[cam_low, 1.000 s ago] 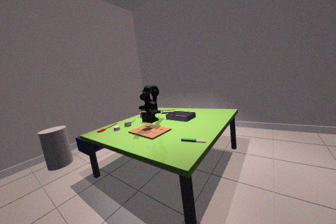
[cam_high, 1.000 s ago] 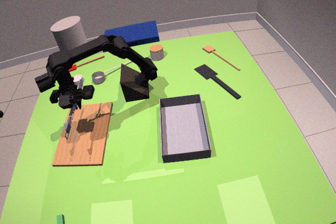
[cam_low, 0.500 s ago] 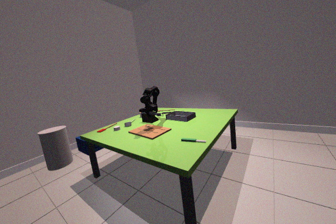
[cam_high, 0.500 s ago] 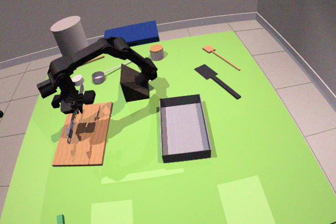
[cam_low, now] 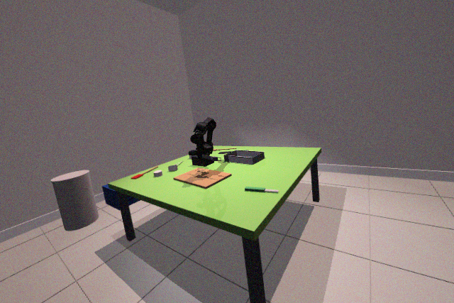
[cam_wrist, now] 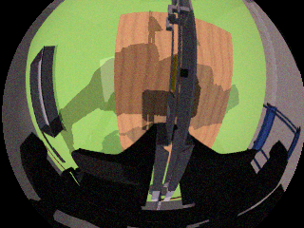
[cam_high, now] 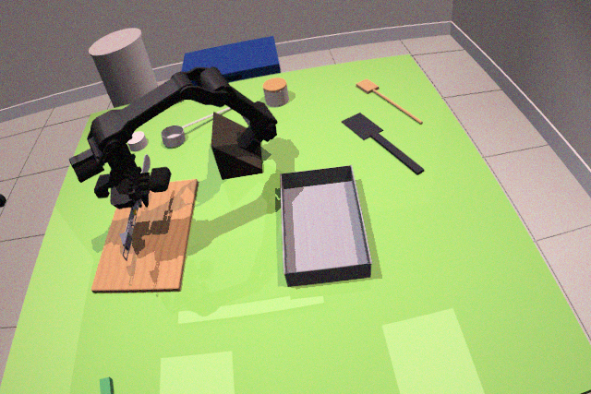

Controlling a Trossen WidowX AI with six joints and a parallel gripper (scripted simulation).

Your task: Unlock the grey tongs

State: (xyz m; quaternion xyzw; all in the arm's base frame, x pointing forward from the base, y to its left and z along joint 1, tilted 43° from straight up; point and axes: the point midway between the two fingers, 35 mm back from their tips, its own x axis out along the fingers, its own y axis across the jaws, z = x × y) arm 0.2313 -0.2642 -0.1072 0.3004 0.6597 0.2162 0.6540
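Right now my gripper tip is 3 cm to the left of the wooden board and 10 cm above it. From my gripper tip the other things lie so: dark roasting tin 9 cm ahead, 42 cm to the left, 8 cm below; then wood-topped pot 50 cm behind, 38 cm to the left, 7 cm below; then red-handled tool 59 cm behind, 13 cm to the right, 10 cm below.
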